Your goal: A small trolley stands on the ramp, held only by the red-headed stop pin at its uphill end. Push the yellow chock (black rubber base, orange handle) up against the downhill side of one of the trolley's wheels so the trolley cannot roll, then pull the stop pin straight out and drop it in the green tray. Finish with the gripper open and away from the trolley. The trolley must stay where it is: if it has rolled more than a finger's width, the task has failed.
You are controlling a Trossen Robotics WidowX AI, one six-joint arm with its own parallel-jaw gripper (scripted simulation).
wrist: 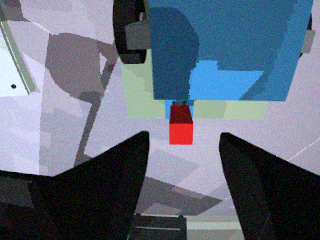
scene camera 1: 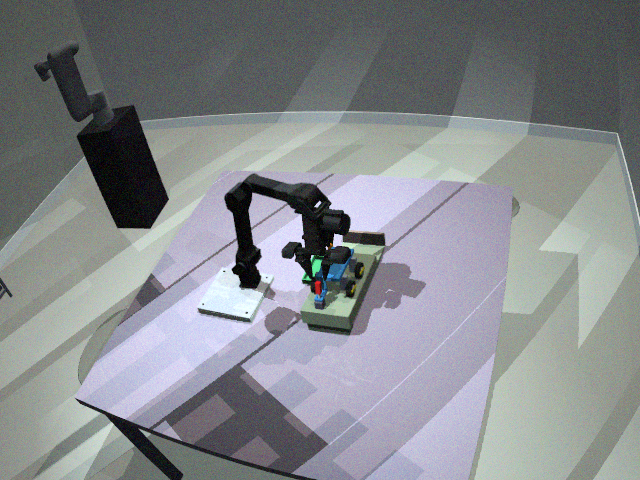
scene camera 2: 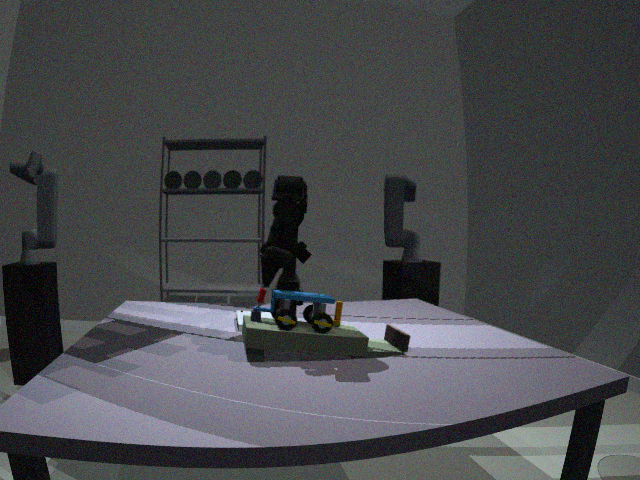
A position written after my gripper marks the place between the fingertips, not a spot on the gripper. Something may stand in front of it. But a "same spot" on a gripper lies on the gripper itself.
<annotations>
My gripper shows in the wrist view (184, 139), in scene camera 1 and in scene camera 2. One and the same spot on my gripper: (scene camera 1: 304, 259) is (scene camera 2: 265, 256).
</annotations>
